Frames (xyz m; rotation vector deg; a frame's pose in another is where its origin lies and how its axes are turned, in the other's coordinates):
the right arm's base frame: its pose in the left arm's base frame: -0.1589 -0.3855 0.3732 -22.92 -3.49 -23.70
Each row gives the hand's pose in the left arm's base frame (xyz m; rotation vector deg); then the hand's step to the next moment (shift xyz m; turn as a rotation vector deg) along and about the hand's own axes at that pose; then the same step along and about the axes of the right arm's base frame.
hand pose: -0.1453 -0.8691 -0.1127 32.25 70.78 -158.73
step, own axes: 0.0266 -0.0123 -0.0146 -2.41 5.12 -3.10
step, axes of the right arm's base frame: -0.0303 0.0124 -0.0009 3.74 2.19 -4.78
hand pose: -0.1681 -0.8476 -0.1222 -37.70 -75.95 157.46
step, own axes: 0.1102 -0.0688 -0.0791 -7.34 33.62 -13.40
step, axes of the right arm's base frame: -0.1261 0.0833 0.0175 16.51 7.02 -32.28
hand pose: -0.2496 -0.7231 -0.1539 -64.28 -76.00 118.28
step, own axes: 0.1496 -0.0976 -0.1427 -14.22 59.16 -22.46
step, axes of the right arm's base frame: -0.0638 0.2013 0.0876 29.59 10.73 -56.71
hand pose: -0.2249 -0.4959 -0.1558 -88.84 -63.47 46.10
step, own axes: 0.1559 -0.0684 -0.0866 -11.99 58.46 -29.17
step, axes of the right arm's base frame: 0.0739 0.1120 0.1359 36.11 12.31 -54.38
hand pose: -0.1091 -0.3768 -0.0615 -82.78 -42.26 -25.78
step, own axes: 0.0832 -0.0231 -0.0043 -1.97 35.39 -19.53
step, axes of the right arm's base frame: 0.0480 -0.0044 0.0718 26.50 6.87 -29.81
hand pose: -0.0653 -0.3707 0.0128 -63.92 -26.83 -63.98
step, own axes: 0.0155 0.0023 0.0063 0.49 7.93 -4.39
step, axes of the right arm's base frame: 0.0115 -0.0024 0.0121 6.56 1.05 -6.18
